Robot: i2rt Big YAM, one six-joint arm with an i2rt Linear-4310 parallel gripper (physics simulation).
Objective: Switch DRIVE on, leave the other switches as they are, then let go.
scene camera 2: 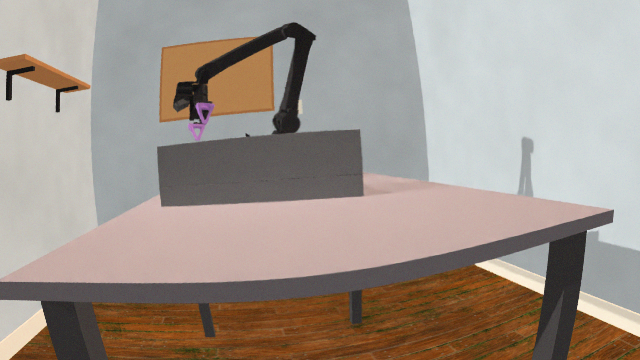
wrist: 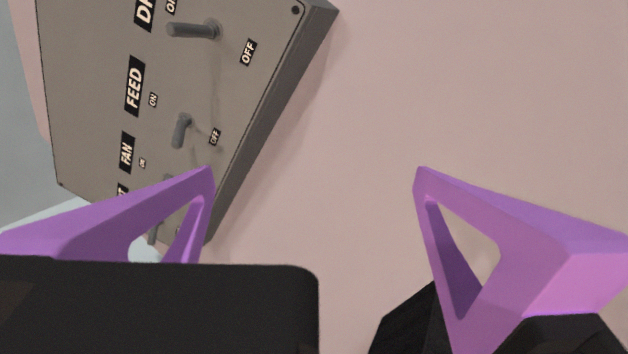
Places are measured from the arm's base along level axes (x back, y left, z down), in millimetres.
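Where they show: gripper, fingertip midpoint: (scene camera 2: pixel 201 132) (wrist: pixel 314 177).
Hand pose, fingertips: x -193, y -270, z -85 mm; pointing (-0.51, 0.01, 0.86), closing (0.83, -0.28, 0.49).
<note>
Each offset is from my fingertips to the top centre of the thing. "*": to the spot under its first point. Level surfaces: height alone.
The switch panel (scene camera 2: pixel 260 167) (wrist: pixel 80 100) shows its plain back in the scene view and its face at the left of the wrist view. The DRIVE switch {dx -189, dy -5, dz +66 mm} (wrist: pixel 192 30) is at the top; its lever leans toward the ON side, away from OFF. The FEED switch {dx -208, dy +114, dz +75 mm} (wrist: pixel 180 131) points differently, down the view, leaning more to its OFF side. The FAN switch {* dx -253, dy +220, dz +112 mm} (wrist: pixel 168 177) is mostly hidden behind the left finger. Another lever {dx -272, dy +346, dz +75 mm} (wrist: pixel 152 235) shows below it, partly covered. My gripper (scene camera 2: pixel 201 131) (wrist: pixel 314 177) is wide open and empty, above the panel and apart from the DRIVE lever.
The panel stands on the pink table {dz +201 mm} (scene camera 2: pixel 310 235) (wrist: pixel 475 90). The black arm (scene camera 2: pixel 250 50) arches from its base behind the panel. A cork board (scene camera 2: pixel 235 65) hangs on the back wall and a wooden shelf (scene camera 2: pixel 50 72) on the left wall.
</note>
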